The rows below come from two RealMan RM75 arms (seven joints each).
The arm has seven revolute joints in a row. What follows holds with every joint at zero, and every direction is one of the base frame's. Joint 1 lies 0.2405 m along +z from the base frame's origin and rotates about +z. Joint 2 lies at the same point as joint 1 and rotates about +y. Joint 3 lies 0.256 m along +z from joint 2 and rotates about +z. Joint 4 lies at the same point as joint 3 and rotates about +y. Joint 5 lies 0.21 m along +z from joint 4 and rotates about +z. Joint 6 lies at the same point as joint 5 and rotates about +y. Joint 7 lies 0.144 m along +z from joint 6 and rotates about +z. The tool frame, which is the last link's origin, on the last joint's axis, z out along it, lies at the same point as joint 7; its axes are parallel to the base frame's.
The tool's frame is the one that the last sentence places.
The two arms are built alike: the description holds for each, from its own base.
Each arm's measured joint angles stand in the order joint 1, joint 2, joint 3, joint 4, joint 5, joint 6, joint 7.
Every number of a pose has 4 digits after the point.
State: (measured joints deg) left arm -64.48 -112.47 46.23 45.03 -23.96 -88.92 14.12; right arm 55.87 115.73 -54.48 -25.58 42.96 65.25 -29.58
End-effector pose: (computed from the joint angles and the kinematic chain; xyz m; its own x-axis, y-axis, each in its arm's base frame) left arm -0.1244 0.4509 0.0474 0.3328 0.9358 0.1164 0.8937 -0.2736 -0.3557; right arm 0.1968 0.4267 -0.0439 0.3192 -0.9297 -0.1839 -0.9375 -0.2815 -0.2046
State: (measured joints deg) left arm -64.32 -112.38 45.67 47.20 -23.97 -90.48 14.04; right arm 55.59 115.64 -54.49 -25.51 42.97 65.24 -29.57
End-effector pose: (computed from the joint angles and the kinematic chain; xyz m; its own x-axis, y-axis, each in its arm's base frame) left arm -0.1206 0.4504 0.0548 0.3405 0.9318 0.1256 0.8929 -0.2786 -0.3536; right arm 0.1993 0.4259 -0.0433 0.3139 -0.9314 -0.1842 -0.9390 -0.2758 -0.2055
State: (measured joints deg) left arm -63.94 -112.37 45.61 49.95 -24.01 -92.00 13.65; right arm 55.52 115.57 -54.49 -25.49 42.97 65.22 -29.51
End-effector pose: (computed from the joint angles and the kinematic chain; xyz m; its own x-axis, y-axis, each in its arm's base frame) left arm -0.1167 0.4495 0.0627 0.3502 0.9265 0.1375 0.8897 -0.2830 -0.3583; right arm 0.2001 0.4260 -0.0428 0.3117 -0.9320 -0.1852 -0.9396 -0.2733 -0.2063
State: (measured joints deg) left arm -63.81 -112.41 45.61 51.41 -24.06 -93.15 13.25; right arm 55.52 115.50 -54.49 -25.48 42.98 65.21 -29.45
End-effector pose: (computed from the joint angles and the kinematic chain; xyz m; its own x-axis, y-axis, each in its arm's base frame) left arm -0.1141 0.4480 0.0662 0.3520 0.9257 0.1388 0.8891 -0.2843 -0.3587; right arm 0.2003 0.4262 -0.0423 0.3107 -0.9321 -0.1863 -0.9398 -0.2719 -0.2069
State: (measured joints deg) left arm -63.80 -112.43 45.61 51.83 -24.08 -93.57 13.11; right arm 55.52 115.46 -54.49 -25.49 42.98 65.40 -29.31
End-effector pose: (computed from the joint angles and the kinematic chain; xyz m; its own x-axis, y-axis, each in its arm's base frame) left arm -0.1131 0.4474 0.0671 0.3521 0.9257 0.1378 0.8891 -0.2849 -0.3582; right arm 0.2003 0.4260 -0.0420 0.3082 -0.9333 -0.1845 -0.9407 -0.2700 -0.2055
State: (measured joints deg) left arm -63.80 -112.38 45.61 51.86 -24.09 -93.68 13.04; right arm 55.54 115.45 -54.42 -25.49 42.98 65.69 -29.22
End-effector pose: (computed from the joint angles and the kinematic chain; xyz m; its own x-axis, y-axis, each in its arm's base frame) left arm -0.1131 0.4473 0.0675 0.3509 0.9263 0.1375 0.8895 -0.2838 -0.3582; right arm 0.2000 0.4255 -0.0421 0.3058 -0.9346 -0.1816 -0.9417 -0.2688 -0.2022
